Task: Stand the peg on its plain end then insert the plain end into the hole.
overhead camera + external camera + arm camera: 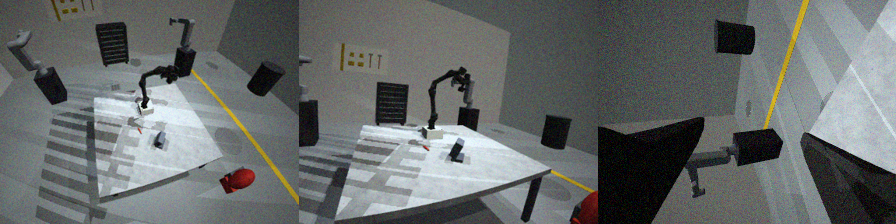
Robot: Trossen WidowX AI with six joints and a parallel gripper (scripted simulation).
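My gripper tip is 160 mm short of the red peg, 490 mm to the left of it and 530 mm above it. The rest, counted from my gripper tip: sloped panel: 360 mm ahead, 350 mm to the right, 460 mm below.
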